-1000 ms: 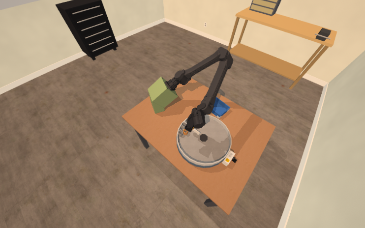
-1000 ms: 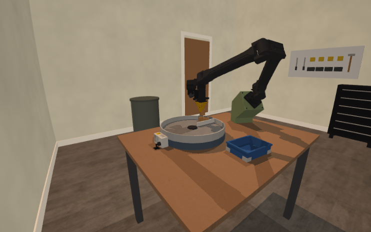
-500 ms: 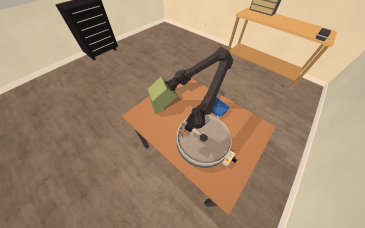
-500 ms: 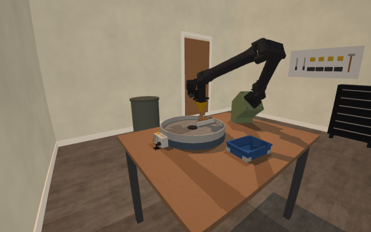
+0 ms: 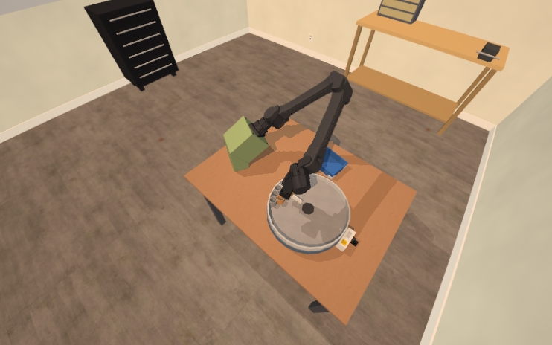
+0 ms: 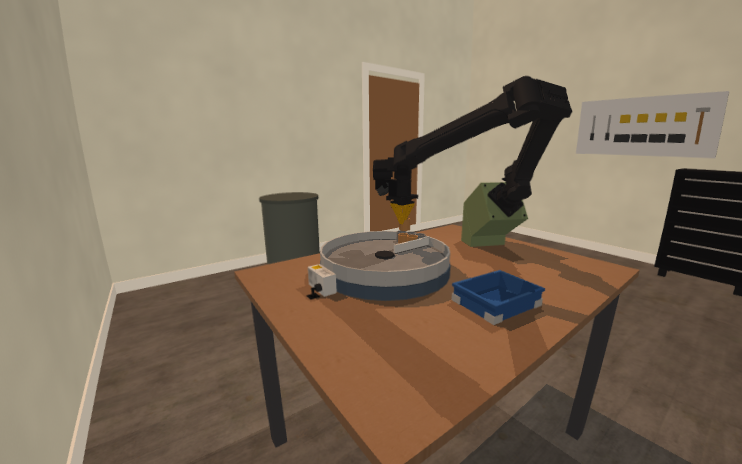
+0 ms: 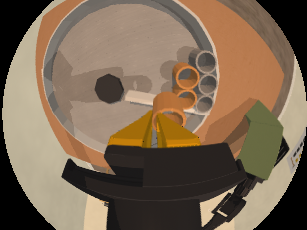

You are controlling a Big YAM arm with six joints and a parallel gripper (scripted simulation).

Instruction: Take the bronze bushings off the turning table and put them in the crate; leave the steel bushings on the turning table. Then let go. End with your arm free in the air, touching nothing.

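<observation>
The blue crate lies 4 cm behind my hand, 38 cm to the left of it and 13 cm below it. The rest, counted from my hand: grey turning table: 9 cm ahead, 3 cm to the left, 10 cm below.
</observation>
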